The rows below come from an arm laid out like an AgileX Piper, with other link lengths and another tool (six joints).
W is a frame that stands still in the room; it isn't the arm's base.
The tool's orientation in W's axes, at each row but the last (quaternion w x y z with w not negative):
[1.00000 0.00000 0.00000 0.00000]
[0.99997 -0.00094 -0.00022 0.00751]
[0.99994 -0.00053 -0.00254 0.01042]
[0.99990 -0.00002 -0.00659 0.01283]
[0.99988 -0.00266 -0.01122 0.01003]
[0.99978 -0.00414 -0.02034 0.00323]
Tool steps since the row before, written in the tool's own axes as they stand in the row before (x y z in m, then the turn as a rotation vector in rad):
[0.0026 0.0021 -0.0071 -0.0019 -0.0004 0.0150]
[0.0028 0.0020 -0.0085 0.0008 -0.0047 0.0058]
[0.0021 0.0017 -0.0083 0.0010 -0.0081 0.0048]
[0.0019 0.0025 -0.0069 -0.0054 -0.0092 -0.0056]
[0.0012 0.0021 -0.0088 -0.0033 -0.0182 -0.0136]
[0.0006 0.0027 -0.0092 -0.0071 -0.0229 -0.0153]
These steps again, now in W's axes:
[0.0026 0.0021 -0.0071 -0.0019 -0.0004 0.0150]
[0.0028 0.0020 -0.0085 0.0009 -0.0047 0.0058]
[0.0021 0.0017 -0.0083 0.0011 -0.0081 0.0048]
[0.0019 0.0025 -0.0069 -0.0051 -0.0093 -0.0057]
[0.0014 0.0021 -0.0088 -0.0026 -0.0183 -0.0136]
[0.0010 0.0026 -0.0092 -0.0063 -0.0231 -0.0154]

